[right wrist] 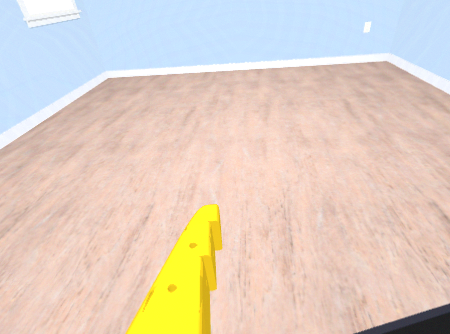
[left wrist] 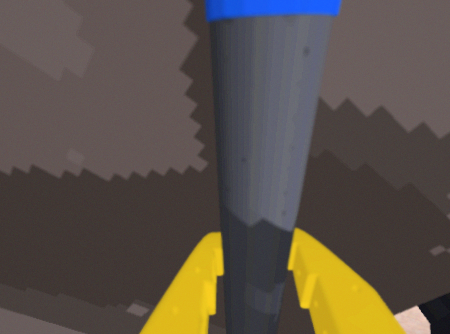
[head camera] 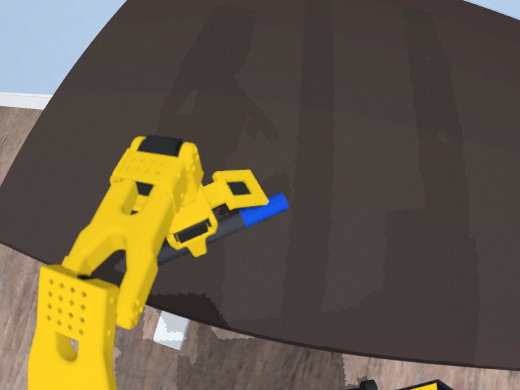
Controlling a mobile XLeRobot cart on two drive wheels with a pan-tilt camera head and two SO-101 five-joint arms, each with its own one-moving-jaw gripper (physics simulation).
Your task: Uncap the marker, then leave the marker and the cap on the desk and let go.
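Frame: origin at the left arm's base, x ahead, y left, z up, level; centimetres.
Seen in the pictures: left hand, tool point: [left wrist: 222,247] [head camera: 190,234]; right hand, tool point: [right wrist: 220,220].
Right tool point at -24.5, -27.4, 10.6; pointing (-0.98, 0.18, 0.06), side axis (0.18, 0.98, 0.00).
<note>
Pixels of each thing's top centre, then the offset from my right tool point to it, as dx, dy, dz. Level surfaces: height alone.
- marker's dark grey body, top centre: [left wrist: 264,218] [head camera: 212,228] +51.9, +17.1, -14.2
- blue cap, top centre: [head camera: 263,205] +54.1, +11.6, -14.1
- desk, surface height: dz -16.1
- wood floor, surface height: dz -88.0
The marker's dark grey body [head camera: 231,227] [left wrist: 265,125] runs slantwise under my left arm in the head view. The blue cap [head camera: 265,209] [left wrist: 274,7] sits on its far end, joined to the body with no gap showing. My left gripper [head camera: 202,242] [left wrist: 257,245] is shut on the body, its two jaws pressing on both sides, away from the cap. The marker's other end is hidden by the arm. Its height over the desk [head camera: 360,150] is hard to tell. My right gripper [right wrist: 220,215] is open, with one notched jaw in view, away from marker and cap.
The desk's curved near edge runs across the lower head view, with wood floor [head camera: 260,365] [right wrist: 280,150] beyond it. A small white block [head camera: 171,330] shows below that edge. Yellow and black parts show at the bottom right of the head view. Blue walls [right wrist: 225,35] stand behind the floor.
</note>
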